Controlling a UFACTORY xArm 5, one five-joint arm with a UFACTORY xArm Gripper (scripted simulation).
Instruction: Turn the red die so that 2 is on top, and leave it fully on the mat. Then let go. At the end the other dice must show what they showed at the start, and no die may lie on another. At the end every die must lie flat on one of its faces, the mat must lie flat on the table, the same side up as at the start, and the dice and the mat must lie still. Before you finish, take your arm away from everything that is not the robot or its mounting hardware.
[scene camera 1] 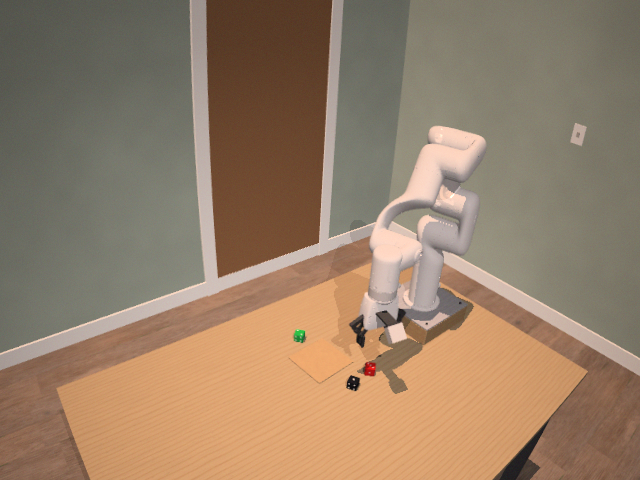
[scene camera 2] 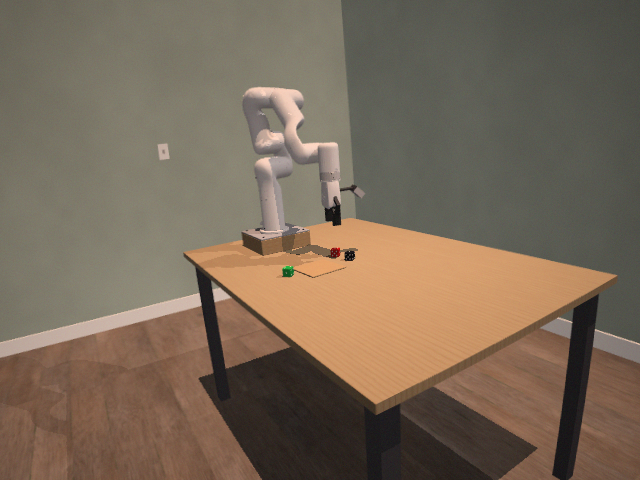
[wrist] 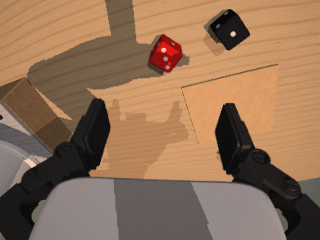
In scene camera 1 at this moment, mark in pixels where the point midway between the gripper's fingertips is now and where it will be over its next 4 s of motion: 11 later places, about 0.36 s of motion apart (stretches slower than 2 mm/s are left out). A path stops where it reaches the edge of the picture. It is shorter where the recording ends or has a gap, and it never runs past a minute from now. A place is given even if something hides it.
The gripper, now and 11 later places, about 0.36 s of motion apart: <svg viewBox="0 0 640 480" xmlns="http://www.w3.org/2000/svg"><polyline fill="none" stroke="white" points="374,340 374,342 374,345 374,348 373,350 373,351 372,354 372,358 371,361 371,363 371,364 370,367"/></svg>
